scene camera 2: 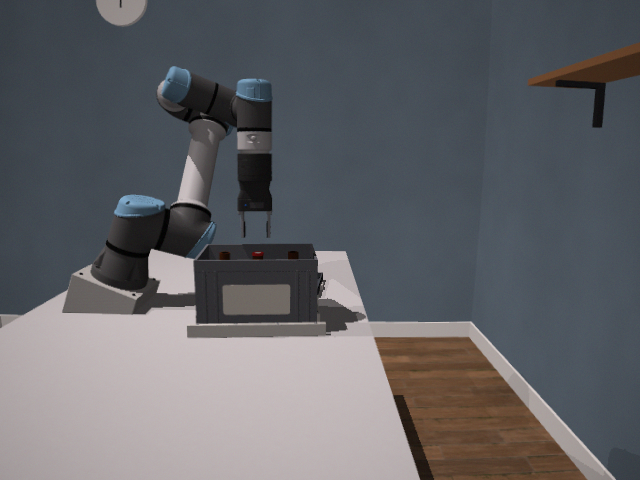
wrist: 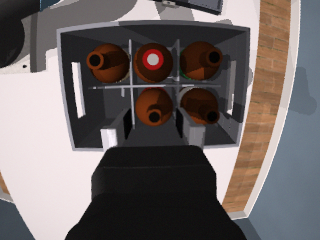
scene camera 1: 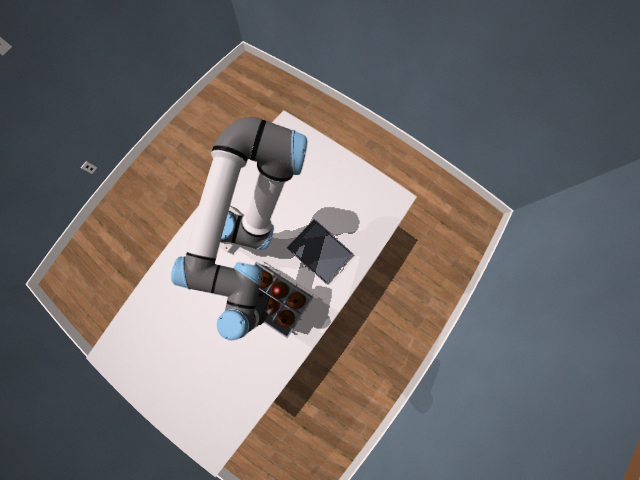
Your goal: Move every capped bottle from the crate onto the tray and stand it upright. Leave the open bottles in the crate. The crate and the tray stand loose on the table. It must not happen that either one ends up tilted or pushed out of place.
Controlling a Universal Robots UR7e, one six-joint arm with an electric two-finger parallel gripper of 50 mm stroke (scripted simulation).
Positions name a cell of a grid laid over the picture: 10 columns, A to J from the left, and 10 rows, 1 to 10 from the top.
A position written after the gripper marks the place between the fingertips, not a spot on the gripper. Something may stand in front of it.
In view: the gripper (scene camera 2: E5), a dark grey crate (scene camera 2: E7) and a dark tray (scene camera 1: F6).
The dark grey crate also shows in the wrist view (wrist: D5). The gripper is seen too in the wrist view (wrist: E5).
